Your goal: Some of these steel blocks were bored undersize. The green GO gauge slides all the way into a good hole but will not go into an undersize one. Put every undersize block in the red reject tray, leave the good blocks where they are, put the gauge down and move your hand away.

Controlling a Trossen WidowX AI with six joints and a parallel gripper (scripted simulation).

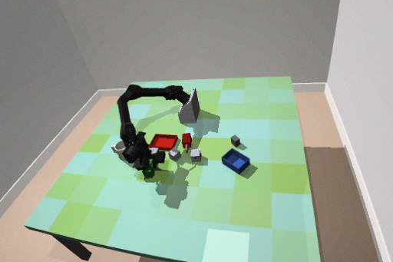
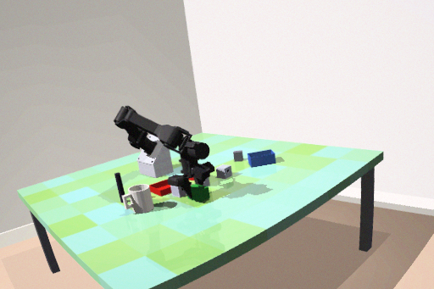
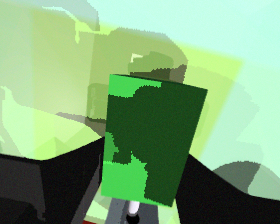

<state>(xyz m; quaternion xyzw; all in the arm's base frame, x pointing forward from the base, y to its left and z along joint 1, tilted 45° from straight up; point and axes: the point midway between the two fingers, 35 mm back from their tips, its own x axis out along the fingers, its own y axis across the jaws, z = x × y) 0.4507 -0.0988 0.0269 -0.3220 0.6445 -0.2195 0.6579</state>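
My gripper tip is now 20 mm below the green GO gauge and 10 mm past it. Also, from my gripper tip: steel block (220 mm to the left, 100 mm behind, 10 mm above); then mug (200 mm to the right, 70 mm behind, 30 mm above); then red reject tray (190 mm behind).
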